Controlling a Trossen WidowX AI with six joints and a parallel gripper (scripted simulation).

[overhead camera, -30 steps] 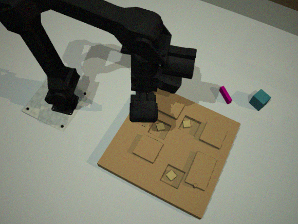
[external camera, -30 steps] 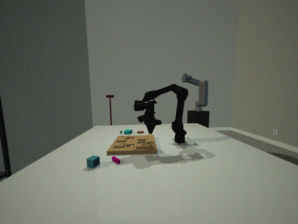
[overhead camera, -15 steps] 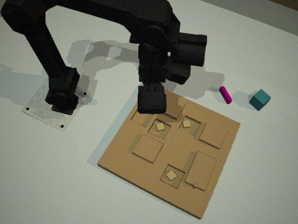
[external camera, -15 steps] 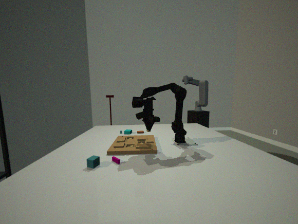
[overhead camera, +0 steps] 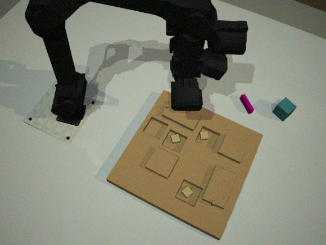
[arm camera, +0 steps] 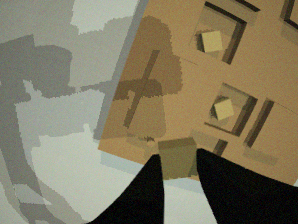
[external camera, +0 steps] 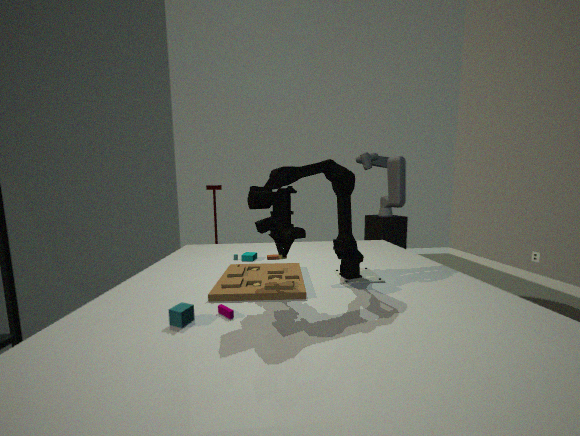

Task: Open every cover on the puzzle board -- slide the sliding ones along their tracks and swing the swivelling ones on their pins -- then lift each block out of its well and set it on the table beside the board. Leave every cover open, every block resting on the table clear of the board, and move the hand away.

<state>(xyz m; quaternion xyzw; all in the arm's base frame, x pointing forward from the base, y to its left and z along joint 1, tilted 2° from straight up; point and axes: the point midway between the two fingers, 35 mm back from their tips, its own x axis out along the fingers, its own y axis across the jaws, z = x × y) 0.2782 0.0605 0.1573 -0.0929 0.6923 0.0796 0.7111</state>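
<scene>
The tan puzzle board is 100 mm below my gripper tip, 90 mm to the right of it and 60 mm ahead of it. From my gripper tip the other things lie so: orange block 390 mm to the right, 110 mm below, 50 mm behind; teal cube 290 mm ahead, 100 mm to the left, 100 mm below; magenta bar 180 mm ahead, 110 mm below, 90 mm to the left.
</scene>
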